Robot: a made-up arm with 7 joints. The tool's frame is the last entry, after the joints.
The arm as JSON. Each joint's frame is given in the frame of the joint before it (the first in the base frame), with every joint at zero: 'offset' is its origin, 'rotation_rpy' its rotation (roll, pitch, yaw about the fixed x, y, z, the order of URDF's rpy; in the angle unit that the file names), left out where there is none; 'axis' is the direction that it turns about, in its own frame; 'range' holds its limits. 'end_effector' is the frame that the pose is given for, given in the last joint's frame.
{
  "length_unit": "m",
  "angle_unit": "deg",
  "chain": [
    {
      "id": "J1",
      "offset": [
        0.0,
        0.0,
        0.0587
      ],
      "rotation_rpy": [
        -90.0,
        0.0,
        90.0
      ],
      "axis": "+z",
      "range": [
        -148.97,
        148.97
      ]
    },
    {
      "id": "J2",
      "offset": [
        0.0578,
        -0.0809,
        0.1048
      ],
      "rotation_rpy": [
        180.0,
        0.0,
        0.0
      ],
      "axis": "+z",
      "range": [
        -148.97,
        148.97
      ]
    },
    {
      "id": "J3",
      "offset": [
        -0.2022,
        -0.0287,
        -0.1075
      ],
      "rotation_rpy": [
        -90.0,
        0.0,
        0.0
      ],
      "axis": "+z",
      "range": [
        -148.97,
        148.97
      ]
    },
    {
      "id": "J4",
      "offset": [
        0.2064,
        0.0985,
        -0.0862
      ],
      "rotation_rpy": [
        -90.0,
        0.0,
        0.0
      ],
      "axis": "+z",
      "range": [
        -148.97,
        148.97
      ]
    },
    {
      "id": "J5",
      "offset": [
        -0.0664,
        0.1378,
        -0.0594
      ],
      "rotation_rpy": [
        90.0,
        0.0,
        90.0
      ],
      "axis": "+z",
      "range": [
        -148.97,
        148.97
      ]
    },
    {
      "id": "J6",
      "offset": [
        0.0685,
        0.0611,
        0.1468
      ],
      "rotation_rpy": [
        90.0,
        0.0,
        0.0
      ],
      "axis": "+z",
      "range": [
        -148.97,
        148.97
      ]
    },
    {
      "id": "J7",
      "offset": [
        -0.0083,
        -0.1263,
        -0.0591
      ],
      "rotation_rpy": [
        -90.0,
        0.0,
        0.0
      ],
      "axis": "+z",
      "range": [
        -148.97,
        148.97
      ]
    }
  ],
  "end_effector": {
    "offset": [
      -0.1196,
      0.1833,
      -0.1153
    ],
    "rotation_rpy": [
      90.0,
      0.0,
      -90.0
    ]
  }
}
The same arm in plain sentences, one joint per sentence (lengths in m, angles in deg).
The arm has seven revolute joints in a row. What follows holds with every joint at zero, and every direction is one of the base frame's.
Joint 1 lies 0.0587 m along +z from the base frame's origin and rotates about -x, from -148.97 to 148.97 deg.
Joint 2 lies 0.1048 m along -x and 0.0578 m along +y and 0.0809 m along +z from joint 1 and rotates about +x, from -148.97 to 148.97 deg.
Joint 3 lies 0.1075 m along -x and 0.2022 m along -y and 0.0287 m along -z from joint 2 and rotates about +z, from -148.97 to 148.97 deg.
Joint 4 lies 0.0985 m along -x and 0.2064 m along +y and 0.0862 m along -z from joint 3 and rotates about -x, from -148.97 to 148.97 deg.
Joint 5 lies 0.0594 m along +x and 0.0664 m along -y and 0.1378 m along -z from joint 4 and rotates about +y, from -148.97 to 148.97 deg.
Joint 6 lies 0.0611 m along -x and 0.1468 m along +y and 0.0685 m along -z from joint 5 and rotates about +x, from -148.97 to 148.97 deg.
Joint 7 lies 0.0591 m along -x and 0.1263 m along -y and 0.0083 m along +z from joint 6 and rotates about +y, from -148.97 to 148.97 deg.
The tool frame, which is the frame that the pose is given for, lies 0.1833 m along -x and 0.1153 m along -y and 0.1196 m along +z from joint 7; its axes are parallel to the base frame's.

